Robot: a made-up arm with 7 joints.
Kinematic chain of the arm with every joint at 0, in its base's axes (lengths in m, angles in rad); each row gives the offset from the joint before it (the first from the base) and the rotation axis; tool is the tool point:
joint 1: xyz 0 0 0.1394 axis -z
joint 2: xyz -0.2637 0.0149 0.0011 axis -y
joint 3: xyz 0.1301 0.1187 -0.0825 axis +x
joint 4: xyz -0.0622 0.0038 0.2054 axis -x
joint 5: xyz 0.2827 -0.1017 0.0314 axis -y
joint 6: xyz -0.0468 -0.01 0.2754 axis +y
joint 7: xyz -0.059 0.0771 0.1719 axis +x
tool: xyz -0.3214 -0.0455 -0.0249
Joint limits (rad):
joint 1: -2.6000..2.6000
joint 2: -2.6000..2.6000
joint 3: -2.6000..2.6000
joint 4: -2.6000..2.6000
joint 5: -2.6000..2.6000
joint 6: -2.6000..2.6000
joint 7: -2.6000..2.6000
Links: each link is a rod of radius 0.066 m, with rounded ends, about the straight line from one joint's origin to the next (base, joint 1, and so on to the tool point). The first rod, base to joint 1, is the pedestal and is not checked.
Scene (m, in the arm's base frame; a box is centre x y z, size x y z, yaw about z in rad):
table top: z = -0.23
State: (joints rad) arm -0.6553 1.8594 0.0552 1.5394 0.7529 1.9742 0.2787
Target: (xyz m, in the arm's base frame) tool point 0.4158 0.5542 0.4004
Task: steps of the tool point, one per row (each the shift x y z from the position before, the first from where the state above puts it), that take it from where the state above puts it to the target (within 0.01 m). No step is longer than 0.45 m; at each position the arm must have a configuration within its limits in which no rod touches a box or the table.
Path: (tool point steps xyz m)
1: 0.2183 0.3330 0.0956
2: 0.3525 0.1828 0.0690
3: 0.3892 -0.0127 0.0378
4: 0.3201 -0.1948 0.0076

